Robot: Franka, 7 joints.
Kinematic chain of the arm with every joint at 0, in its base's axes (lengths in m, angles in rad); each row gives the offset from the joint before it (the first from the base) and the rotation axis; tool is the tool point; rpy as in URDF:
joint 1: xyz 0 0 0.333 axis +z
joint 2: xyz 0 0 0 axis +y
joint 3: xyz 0 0 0.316 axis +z
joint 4: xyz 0.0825 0 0 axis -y
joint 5: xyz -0.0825 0 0.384 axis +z
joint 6: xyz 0 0 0 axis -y
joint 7: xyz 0.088 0 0 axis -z
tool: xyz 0 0 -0.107 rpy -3.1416 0 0
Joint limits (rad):
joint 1: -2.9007..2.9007
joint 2: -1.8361..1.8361
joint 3: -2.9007..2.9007
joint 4: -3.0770..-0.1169
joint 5: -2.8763..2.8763
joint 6: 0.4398..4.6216
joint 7: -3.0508..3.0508
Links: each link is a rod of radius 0.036 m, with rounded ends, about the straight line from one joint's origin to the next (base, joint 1, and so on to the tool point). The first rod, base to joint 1, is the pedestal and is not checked.
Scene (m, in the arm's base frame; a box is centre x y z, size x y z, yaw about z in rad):
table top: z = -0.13
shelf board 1: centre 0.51 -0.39 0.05 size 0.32 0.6 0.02 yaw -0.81
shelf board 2: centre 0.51 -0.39 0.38 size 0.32 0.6 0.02 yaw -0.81
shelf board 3: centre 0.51 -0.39 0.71 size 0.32 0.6 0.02 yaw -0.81
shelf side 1: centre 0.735 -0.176 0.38 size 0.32 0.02 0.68 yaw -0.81
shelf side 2: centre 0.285 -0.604 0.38 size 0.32 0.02 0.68 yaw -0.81
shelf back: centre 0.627 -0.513 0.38 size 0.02 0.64 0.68 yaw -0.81
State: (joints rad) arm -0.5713 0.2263 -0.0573 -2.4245 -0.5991 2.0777 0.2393
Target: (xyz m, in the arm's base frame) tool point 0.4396 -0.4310 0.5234
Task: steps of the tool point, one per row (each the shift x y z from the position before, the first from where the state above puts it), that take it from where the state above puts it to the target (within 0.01 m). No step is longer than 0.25 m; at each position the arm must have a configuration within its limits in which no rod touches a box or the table.
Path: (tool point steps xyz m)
1: 0.0757 0.1101 0.1034
2: 0.0215 0.1320 0.1067
3: -0.0423 0.1391 0.1003
4: -0.1089 0.1234 0.0771
5: -0.1591 0.0819 0.0348
6: -0.1711 0.0261 -0.0189
7: 0.1600 -0.0212 0.0590
8: 0.1681 -0.0764 0.0104
9: 0.1393 -0.1297 -0.0263
10: 0.0868 -0.1763 -0.0480
11: 0.0121 -0.2098 -0.0599
12: -0.0718 -0.1539 -0.0049

